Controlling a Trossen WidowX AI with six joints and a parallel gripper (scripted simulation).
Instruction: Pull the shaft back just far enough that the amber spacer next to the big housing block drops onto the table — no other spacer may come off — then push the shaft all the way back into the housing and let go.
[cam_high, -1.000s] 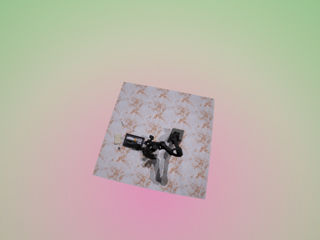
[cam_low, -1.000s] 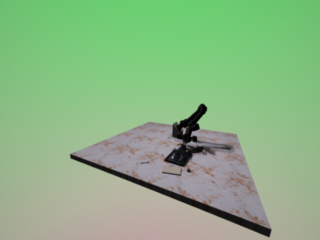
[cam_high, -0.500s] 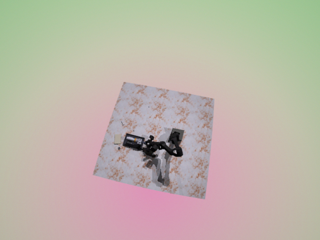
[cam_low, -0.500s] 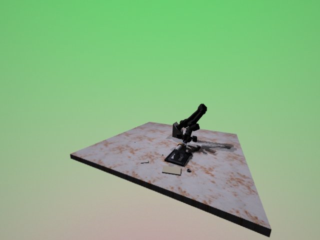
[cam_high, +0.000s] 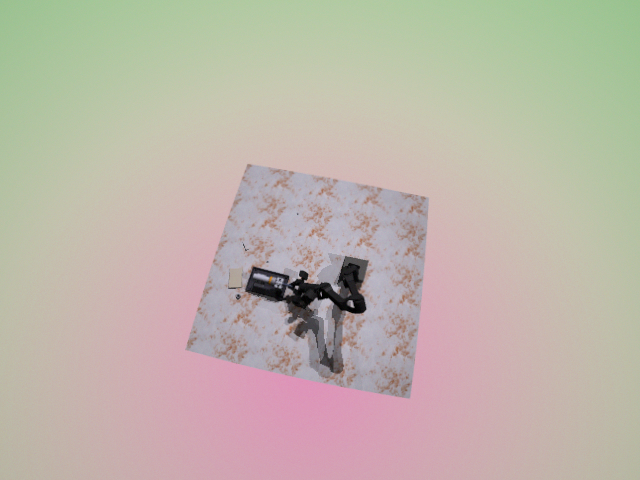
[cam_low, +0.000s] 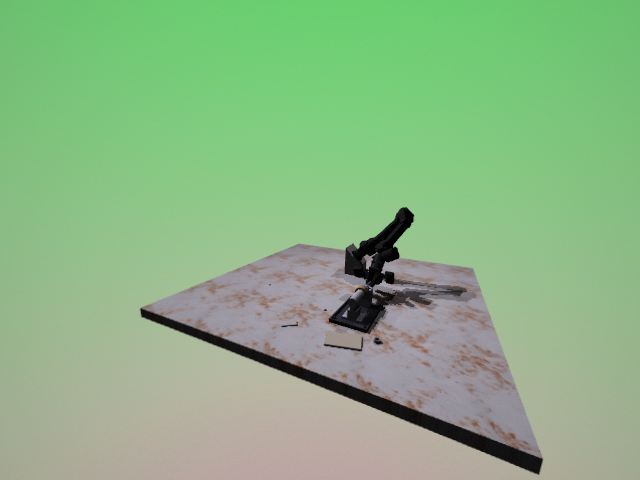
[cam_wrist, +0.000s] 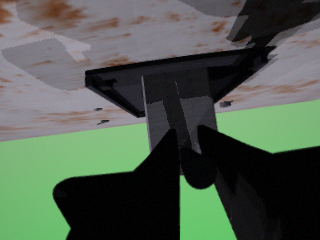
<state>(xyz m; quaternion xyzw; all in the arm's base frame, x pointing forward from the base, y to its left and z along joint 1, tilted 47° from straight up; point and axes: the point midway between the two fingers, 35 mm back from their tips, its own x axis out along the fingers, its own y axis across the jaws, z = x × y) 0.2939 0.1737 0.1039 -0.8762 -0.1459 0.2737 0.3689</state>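
Now: gripper tip 10 cm short of the amber spacer, 2 cm below it and 1 cm to the right of it. From my gripper tip the other things lie so: thin dark pin (34 cm ahead, 16 cm to the right, 6 cm below); dark ring (27 cm ahead, 14 cm to the left, 6 cm below); beige card (33 cm ahead, 6 cm below, 4 cm to the left).
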